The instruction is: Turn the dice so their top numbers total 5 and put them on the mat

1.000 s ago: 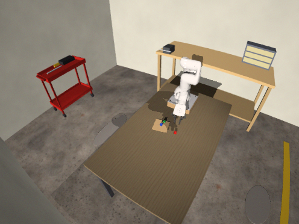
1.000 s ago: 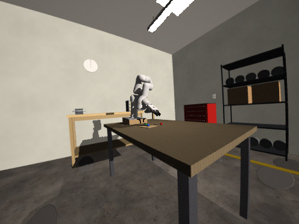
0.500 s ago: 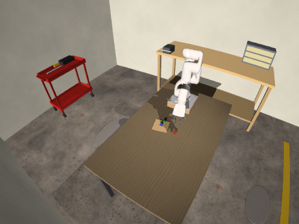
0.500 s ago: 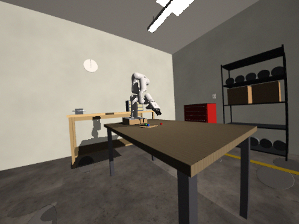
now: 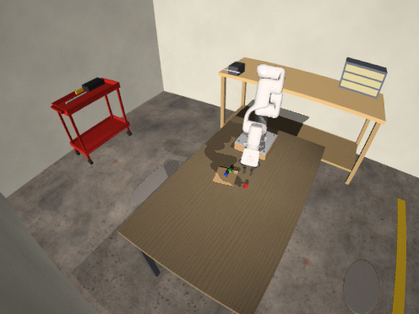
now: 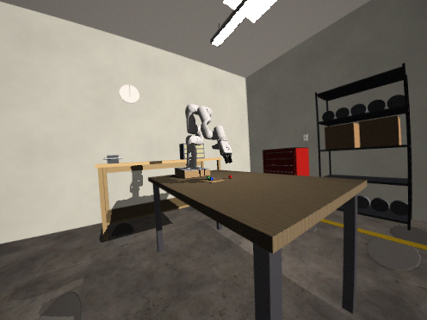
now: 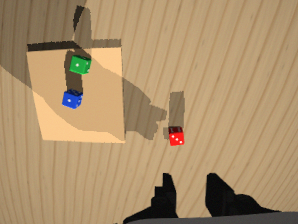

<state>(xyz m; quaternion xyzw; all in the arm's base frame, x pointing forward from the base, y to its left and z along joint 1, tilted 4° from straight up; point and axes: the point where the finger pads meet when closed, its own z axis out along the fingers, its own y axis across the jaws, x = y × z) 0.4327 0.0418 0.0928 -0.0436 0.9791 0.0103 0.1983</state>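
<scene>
My gripper is now 10 mm short of the red die and 130 mm above it. The rest, counted from my hand: tan mat (30 mm behind, 150 mm to the right, 130 mm below); then blue die (30 mm behind, 150 mm to the right, 120 mm below); then green die (80 mm behind, 140 mm to the right, 120 mm below).
</scene>
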